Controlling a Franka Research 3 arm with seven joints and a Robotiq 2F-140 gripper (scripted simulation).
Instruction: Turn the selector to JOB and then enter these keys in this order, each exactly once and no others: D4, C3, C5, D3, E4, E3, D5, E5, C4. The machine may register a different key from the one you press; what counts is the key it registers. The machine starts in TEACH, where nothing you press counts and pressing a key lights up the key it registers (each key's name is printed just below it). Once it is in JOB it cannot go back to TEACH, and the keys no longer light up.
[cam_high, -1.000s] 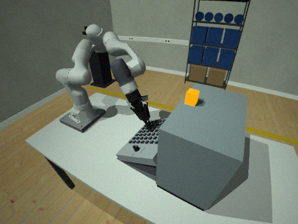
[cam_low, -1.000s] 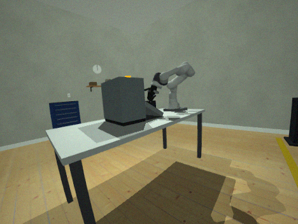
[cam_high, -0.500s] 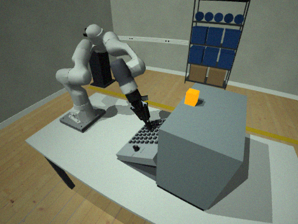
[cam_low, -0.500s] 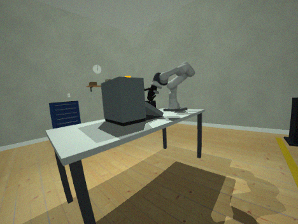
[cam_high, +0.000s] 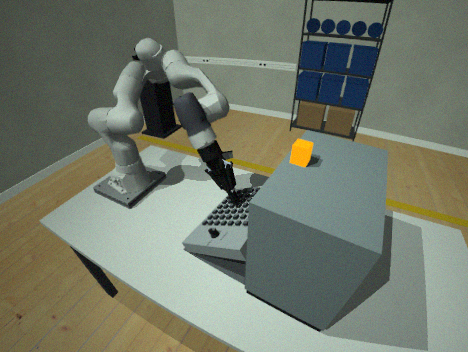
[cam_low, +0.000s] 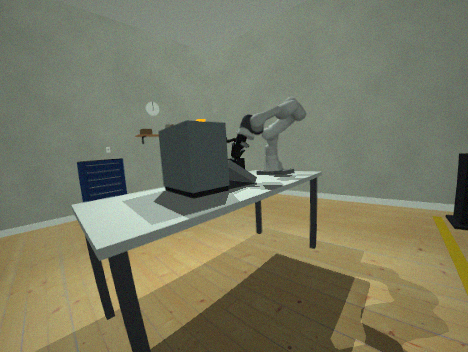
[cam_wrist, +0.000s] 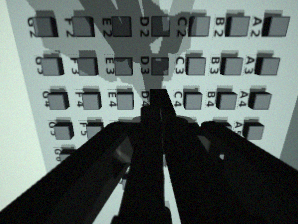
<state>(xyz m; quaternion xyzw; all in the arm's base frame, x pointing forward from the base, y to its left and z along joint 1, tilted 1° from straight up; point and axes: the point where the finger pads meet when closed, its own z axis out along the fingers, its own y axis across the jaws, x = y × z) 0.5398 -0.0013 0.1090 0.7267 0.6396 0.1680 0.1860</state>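
Now: hand 50 mm short of the key, 10 mm to the left of it and 20 mm above it. From my hand the other things lie so: selector knob 10 mm ahead, 160 mm to the right, 20 mm below.
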